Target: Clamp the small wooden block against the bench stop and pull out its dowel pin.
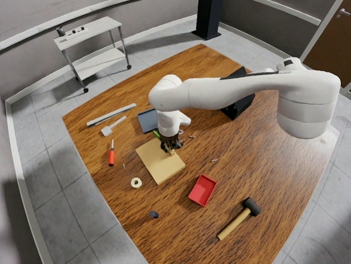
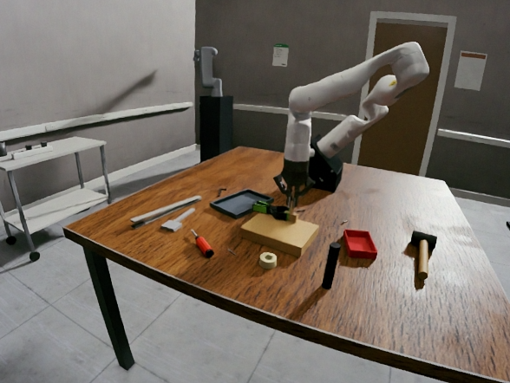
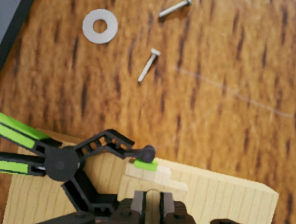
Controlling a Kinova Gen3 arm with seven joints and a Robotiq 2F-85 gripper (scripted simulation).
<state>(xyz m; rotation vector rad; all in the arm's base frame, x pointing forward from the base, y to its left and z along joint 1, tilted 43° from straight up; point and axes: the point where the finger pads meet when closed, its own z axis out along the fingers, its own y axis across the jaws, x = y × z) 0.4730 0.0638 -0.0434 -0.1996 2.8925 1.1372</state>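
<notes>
Now: the pale dowel pin 2 cm below my hand. Also, from my hand: wooden block: 5 cm below; then bench board: 5 cm ahead, 1 cm to the right, 7 cm below; then red bin: 23 cm to the left, 9 cm below.
</notes>
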